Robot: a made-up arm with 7 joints. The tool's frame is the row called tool.
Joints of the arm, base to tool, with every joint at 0 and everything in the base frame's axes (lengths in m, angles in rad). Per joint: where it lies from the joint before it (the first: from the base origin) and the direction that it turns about. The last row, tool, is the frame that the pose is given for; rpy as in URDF.
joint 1: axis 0 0.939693 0.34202 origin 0.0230 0.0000 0.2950
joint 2: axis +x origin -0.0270 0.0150 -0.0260
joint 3: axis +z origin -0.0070 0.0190 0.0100
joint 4: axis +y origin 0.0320 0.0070 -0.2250
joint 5: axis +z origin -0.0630 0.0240 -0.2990
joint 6: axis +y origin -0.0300 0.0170 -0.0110
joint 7: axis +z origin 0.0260 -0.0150 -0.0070
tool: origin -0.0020 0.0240 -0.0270 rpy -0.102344 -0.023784 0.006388
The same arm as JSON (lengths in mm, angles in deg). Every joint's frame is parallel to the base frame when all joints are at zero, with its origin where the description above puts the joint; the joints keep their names.
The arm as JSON. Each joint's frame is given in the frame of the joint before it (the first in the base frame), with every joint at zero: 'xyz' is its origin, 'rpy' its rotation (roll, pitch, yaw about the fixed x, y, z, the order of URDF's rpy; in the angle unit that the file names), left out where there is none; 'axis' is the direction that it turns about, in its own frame. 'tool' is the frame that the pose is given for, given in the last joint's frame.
{"units": {"length": "mm", "angle": "deg"}, "joints": [{"name": "joint 1", "type": "revolute", "origin": {"xyz": [23.0, 0.0, 295.0]}, "axis": [0.0, 0.9397, 0.342]}, {"name": "joint 2", "type": "revolute", "origin": {"xyz": [-27.0, 15.0, -26.0]}, "axis": [1.0, 0.0, 0.0]}, {"name": "joint 3", "type": "revolute", "origin": {"xyz": [-7.0, 19.0, 10.0]}, "axis": [0.0, 0.0, 1.0]}, {"name": "joint 4", "type": "revolute", "origin": {"xyz": [32.0, 7.0, -225.0]}, "axis": [0.0, 1.0, 0.0]}, {"name": "joint 5", "type": "revolute", "origin": {"xyz": [-63.0, 24.0, -299.0]}, "axis": [0.0, 0.0, 1.0]}, {"name": "joint 6", "type": "revolute", "origin": {"xyz": [-30.0, 17.0, -11.0]}, "axis": [0.0, 1.0, 0.0]}, {"name": "joint 7", "type": "revolute", "origin": {"xyz": [26.0, -15.0, -7.0]}, "axis": [0.0, 0.0, 1.0]}], "tool": {"origin": {"xyz": [-2.0, 24.0, -27.0], "rpy": [-5.86, -1.36, 0.37]}}}
